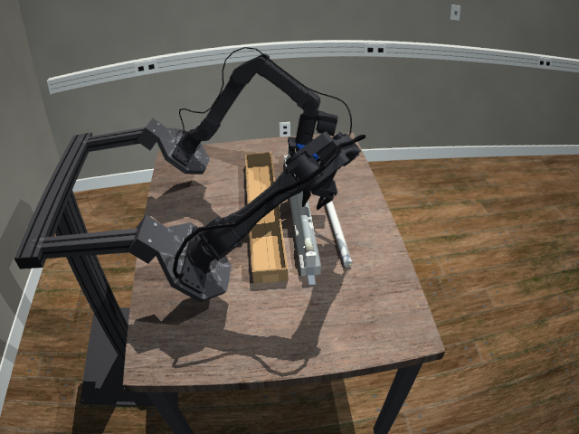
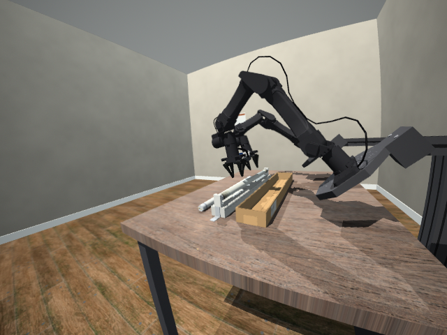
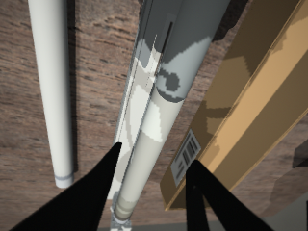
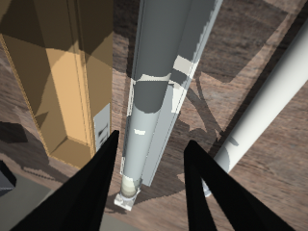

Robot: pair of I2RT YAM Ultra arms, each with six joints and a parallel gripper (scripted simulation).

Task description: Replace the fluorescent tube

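Right now the old fluorescent tube is 120 mm to the left of my right hand and 50 mm below it. The rest, counted from my right hand: light fixture (120 mm to the left, 60 mm below); then carton (130 mm behind, 140 mm to the left, 90 mm below); then LED tube (100 mm ahead, 110 mm to the left, 100 mm below).
Now: the light fixture 3 cm behind my left hand, 12 cm to the right of it and 6 cm below it. From my left hand the other things lie so: old fluorescent tube (3 cm behind, 12 cm to the right, 5 cm below); then carton (15 cm behind, 10 cm to the right, 9 cm below); then LED tube (8 cm ahead, 13 cm to the right, 10 cm below).
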